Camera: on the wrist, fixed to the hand. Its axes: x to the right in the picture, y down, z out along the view.
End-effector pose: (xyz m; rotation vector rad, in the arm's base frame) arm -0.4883 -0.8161 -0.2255 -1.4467 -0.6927 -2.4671
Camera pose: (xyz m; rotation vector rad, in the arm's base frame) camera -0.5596 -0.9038 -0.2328 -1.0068 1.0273 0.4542
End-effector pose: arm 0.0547 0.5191 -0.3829 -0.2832 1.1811 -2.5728
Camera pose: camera 0.0108 0.5534 -0.4815 0.3086 0.1782 0.3382
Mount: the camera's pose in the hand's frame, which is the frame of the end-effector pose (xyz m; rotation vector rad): 0.0239 0.0460 -0.1007 -0.0920 -0.8251 2.9994
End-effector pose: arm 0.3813 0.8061 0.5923 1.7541 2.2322 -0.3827
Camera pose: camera 0.4153 0.8756 0.6750 1.8463 -1.5676 -0.0178
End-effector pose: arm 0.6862 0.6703 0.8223 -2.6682 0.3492 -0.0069
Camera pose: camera 0.6920 0.5811 0.8918 0.3133 2.7275 1.4828
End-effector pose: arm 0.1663 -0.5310 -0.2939 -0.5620 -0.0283 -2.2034
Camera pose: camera 0.1487 -0.5993 -0.3826 -0.5482 0.2755 0.9525
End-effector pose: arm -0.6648 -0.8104 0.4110 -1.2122 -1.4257 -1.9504
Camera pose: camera -0.6820 -0.9164 0.4470 -1.6590 0.9000 0.7157
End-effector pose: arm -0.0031 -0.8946 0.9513 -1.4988 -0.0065 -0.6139
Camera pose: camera -0.0018 -0.9990 0.9075 -0.2875 1.2798 2.2770
